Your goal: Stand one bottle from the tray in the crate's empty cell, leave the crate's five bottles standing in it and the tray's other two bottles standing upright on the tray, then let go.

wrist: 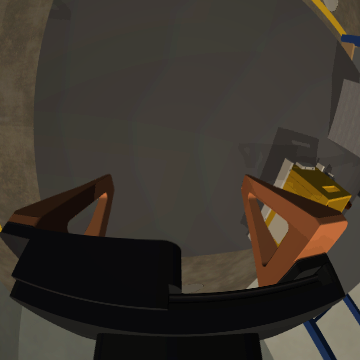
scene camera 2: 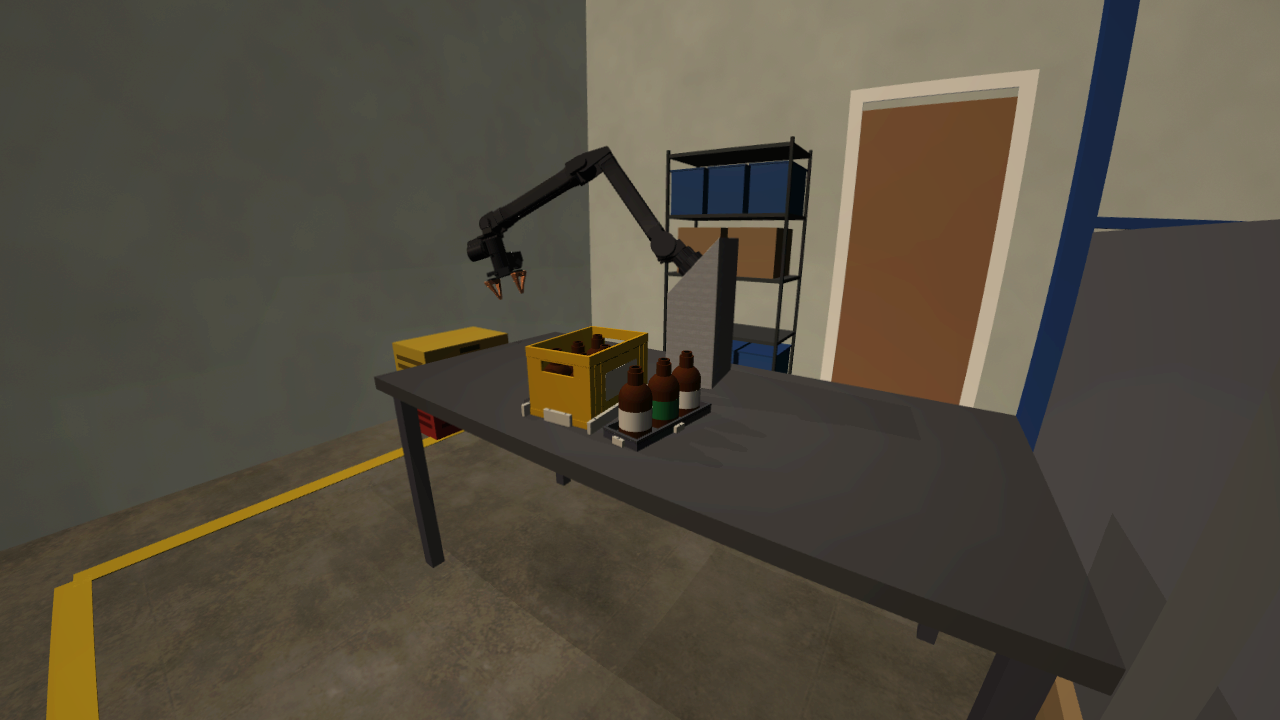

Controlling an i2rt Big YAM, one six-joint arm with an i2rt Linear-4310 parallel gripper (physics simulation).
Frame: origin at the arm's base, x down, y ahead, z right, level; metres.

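Seen in the pictures: gripper, fingertip midpoint: (wrist: 177,181) (scene camera 2: 511,296); arm's base at its link origin: (scene camera 2: 698,272).
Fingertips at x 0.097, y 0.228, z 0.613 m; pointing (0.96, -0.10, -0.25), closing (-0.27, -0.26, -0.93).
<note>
Offsets run from my fingertips to a thing's top centre. "spot": to the spot under its first point. Level surfaces: height alone.
The yellow crate @[dx +0.049, dy +0.168, dz -0.518 m] (scene camera 2: 559,394) (wrist: 312,180) stands upright on the table, with brown bottle tops @[spot: dx +0.072, dy +0.184, dz -0.489 m] (scene camera 2: 578,347) @[spot: dx +0.079, dy +0.094, dz -0.476 m] (scene camera 2: 597,342) showing inside; its cells are hidden by the walls. The dark tray @[spot: dx +0.203, dy +0.312, dz -0.767 m] (scene camera 2: 638,442) beside it holds three upright brown bottles: a white-labelled one @[dx +0.065, dy +0.256, dz -0.719 m] (scene camera 2: 635,399) in front, a green-labelled one @[dx +0.065, dy +0.169, dz -0.737 m] (scene camera 2: 663,394) in the middle and another white-labelled one @[dx +0.065, dy +0.083, dz -0.748 m] (scene camera 2: 686,380) at the back. My gripper (scene camera 2: 510,294) (wrist: 177,181) is open and empty, high above and left of the crate in the scene view. The crate is partly behind the right finger in the wrist view.
White corner brackets @[spot: dx +0.208, dy +0.315, dz -0.534 m] (scene camera 2: 556,417) border the crate on the dark table @[dx +0.225 m] (scene camera 2: 805,465). The arm's grey pedestal (scene camera 2: 693,313) stands behind the crate and tray. Stacked crates (scene camera 2: 447,344) stand on the floor beyond the table's left end. A shelf rack (scene camera 2: 793,179) is at the back wall.
</note>
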